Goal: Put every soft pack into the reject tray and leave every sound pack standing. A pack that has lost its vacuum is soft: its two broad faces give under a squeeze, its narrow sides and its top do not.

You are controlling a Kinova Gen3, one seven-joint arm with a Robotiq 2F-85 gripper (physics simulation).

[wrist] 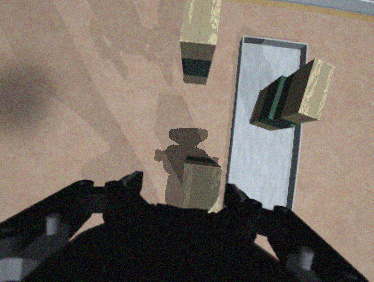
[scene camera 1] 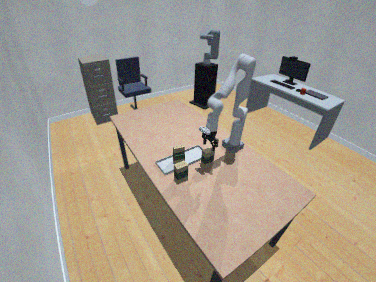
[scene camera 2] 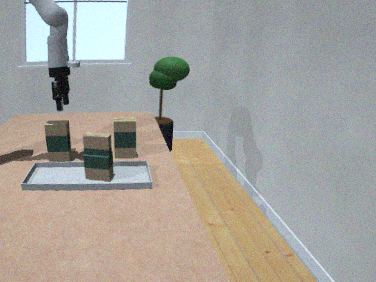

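Pixels of known places: gripper, fingertip midpoint: (wrist: 183,186) (scene camera 1: 208,147) (scene camera 2: 63,107); arm's base, origin of the base link: (scene camera 1: 234,142).
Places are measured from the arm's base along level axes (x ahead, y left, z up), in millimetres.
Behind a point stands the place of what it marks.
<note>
Three tan packs with dark green bands stand upright. One pack (scene camera 1: 179,154) @(x 475, y -160, z 31 mm) (scene camera 2: 98,157) @(x 466, y -202, z 27 mm) (wrist: 309,92) @(x 462, y -165, z 89 mm) stands in the pale grey reject tray (scene camera 1: 165,165) @(x 572, y -208, z -52 mm) (scene camera 2: 55,186) @(x 326, y -230, z -41 mm) (wrist: 260,175) @(x 319, y -155, z -52 mm), turned at an angle to its edges. A second pack (scene camera 1: 181,172) @(x 594, y -5, z 39 mm) (scene camera 2: 125,139) @(x 577, y -50, z 18 mm) (wrist: 199,27) @(x 564, y -21, z 86 mm) stands on the table beside the tray. The third pack (scene camera 1: 207,156) @(x 362, y 13, z 57 mm) (scene camera 2: 58,141) @(x 334, y -33, z 24 mm) (wrist: 201,186) @(x 343, y -10, z 86 mm) stands on the table near the arm's base. My gripper (scene camera 1: 210,144) @(x 359, y 11, z 133 mm) (scene camera 2: 62,106) @(x 359, y 11, z 133 mm) (wrist: 183,186) @(x 359, y 11, z 133 mm) is open and empty, above this third pack; the wrist view shows its top between the fingertips, its lower part hidden. Softness cannot be seen.
The packs and tray are on a long tan table (scene camera 1: 240,210) @(x 488, y 411, z -55 mm) (scene camera 2: 125,230) @(x 495, y -447, z -55 mm). The arm's base (scene camera 1: 233,145) @(x 43, y 23, z 1 mm) is close to the third pack. Beyond the table are a desk (scene camera 1: 320,100), an office chair (scene camera 1: 134,89), a filing cabinet (scene camera 1: 100,92) and a potted plant (scene camera 2: 171,69).
</note>
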